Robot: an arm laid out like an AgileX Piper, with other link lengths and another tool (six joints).
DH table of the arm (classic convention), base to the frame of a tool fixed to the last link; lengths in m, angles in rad. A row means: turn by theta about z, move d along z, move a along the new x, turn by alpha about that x. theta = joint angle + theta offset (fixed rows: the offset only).
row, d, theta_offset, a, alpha
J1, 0.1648, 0, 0, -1.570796
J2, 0, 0.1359, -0.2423, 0
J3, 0, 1.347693, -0.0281, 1.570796
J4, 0.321, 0, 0, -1.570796
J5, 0, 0, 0, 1.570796
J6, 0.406, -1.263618, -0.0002, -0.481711
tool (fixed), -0.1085, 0, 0, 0
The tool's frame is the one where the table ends.
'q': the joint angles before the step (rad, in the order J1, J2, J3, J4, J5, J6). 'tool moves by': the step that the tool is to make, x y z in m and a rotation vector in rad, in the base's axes. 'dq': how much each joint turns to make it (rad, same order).
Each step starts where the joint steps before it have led.
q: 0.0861 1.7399 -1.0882 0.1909 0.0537 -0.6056
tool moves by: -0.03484 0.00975 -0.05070 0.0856 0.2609 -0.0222
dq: 0.0000 0.0094 -0.0593 0.0000 0.3041 0.1058
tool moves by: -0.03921 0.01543 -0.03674 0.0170 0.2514 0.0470
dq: 0.0000 0.0570 -0.1211 0.0085 0.3187 0.0045
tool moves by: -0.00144 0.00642 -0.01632 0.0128 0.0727 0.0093
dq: 0.0000 0.0772 -0.0853 0.0131 0.0812 0.0000
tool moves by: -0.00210 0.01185 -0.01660 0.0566 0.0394 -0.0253
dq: 0.0000 0.0477 -0.0174 0.0675 0.0049 -0.0037
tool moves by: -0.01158 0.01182 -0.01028 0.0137 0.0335 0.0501
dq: 0.0023 0.0159 0.0001 0.0363 0.0302 -0.0614
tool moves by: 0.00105 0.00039 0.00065 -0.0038 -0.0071 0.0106
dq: 0.0000 0.0000 0.0000 0.0001 -0.0041 -0.0127
